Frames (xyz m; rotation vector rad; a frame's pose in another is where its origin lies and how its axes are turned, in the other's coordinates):
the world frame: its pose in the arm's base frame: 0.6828 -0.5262 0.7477 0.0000 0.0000 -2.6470
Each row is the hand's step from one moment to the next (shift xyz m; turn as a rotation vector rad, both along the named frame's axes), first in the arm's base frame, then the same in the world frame.
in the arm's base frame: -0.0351 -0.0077 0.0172 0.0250 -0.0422 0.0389
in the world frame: 0.0345 -0.0099 0.0172 -0.0020 0.0490 0.0389
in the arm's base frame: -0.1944 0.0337 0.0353 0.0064 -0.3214 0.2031
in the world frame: 0.1551 -0.1219 0.0353 0.1469 0.2859 0.2031
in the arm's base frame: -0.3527 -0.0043 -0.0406 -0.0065 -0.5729 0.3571
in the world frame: 0.3125 -0.1636 -0.0406 0.2777 0.5012 0.3571
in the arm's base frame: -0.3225 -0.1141 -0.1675 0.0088 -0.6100 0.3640
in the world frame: 0.3380 -0.0527 -0.1675 0.2818 0.5411 0.3640
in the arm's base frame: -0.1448 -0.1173 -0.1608 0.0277 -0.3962 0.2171
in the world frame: 0.1831 0.0345 -0.1608 0.1637 0.3619 0.2171
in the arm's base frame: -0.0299 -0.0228 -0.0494 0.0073 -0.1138 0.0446
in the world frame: 0.0371 0.0059 -0.0494 0.0476 0.1036 0.0446
